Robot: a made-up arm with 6 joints.
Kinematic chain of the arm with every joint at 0, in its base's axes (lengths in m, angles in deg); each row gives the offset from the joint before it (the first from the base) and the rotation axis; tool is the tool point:
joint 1: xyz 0 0 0.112 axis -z
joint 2: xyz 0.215 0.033 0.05 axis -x
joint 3: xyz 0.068 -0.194 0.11 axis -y
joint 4: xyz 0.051 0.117 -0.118 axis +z
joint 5: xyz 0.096 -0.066 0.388 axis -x
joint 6: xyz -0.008 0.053 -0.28 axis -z
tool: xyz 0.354 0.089 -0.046
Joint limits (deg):
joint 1: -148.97..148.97
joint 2: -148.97..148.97
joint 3: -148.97..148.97
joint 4: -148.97..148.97
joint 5: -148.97..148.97
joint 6: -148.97..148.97
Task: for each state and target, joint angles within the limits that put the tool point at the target. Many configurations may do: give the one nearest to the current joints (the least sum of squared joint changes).
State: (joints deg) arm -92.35 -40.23 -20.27 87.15 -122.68 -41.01
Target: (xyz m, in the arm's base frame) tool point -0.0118 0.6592 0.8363
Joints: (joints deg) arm -107.12 -45.80 -37.53 79.39 -108.37 -20.89
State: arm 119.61 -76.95 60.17 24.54 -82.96 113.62
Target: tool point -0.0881 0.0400 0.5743
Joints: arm 130.63 -66.43 63.65 21.07 -137.94 96.85
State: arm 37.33 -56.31 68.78 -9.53 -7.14 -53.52
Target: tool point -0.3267 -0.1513 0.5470
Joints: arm 58.90 -72.30 99.70 -21.67 -38.12 -52.88
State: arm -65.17 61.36 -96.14 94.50 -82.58 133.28
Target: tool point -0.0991 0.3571 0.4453
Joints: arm -66.98 64.57 -97.15 92.27 -86.75 132.28
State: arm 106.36 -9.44 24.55 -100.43 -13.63 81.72
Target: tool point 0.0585 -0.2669 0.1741
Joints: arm 116.08 -26.34 25.67 -130.18 -13.42 124.46
